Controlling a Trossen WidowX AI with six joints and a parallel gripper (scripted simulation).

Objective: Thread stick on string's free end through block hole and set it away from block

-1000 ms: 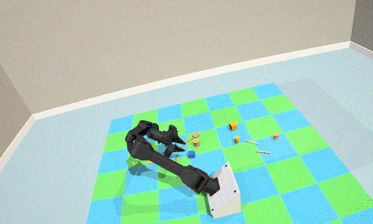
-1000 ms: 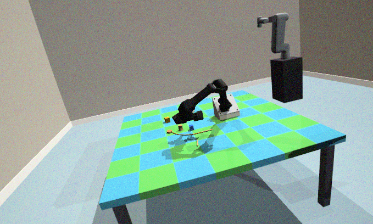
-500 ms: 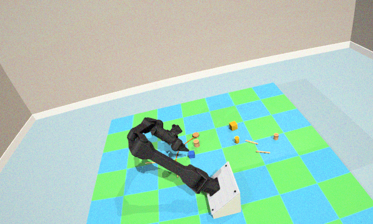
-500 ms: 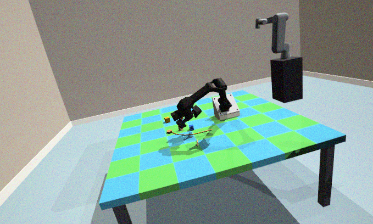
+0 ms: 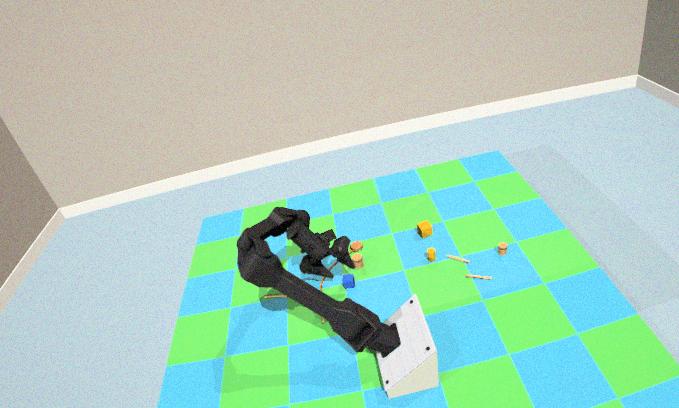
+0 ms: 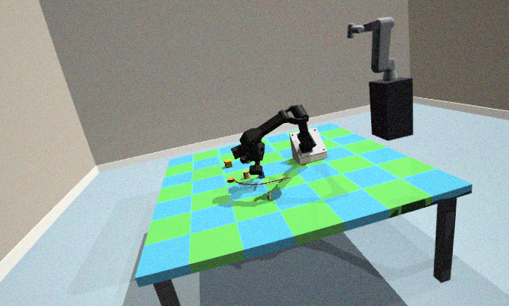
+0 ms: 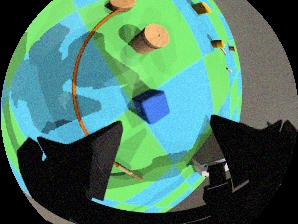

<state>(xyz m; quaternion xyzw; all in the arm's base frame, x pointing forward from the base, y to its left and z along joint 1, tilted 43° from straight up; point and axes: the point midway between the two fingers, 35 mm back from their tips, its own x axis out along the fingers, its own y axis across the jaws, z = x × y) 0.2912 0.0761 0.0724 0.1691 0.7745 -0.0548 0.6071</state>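
Right now my gripper tip is 10 mm to the left of the blue block and 40 mm above it. Also, from my gripper tip: thin wooden stick (70 mm behind, 80 mm to the left, 50 mm below); then brown cylinder (80 mm ahead, 50 mm to the right, 40 mm below); then round wooden button (160 mm ahead, 50 mm to the right, 50 mm below).
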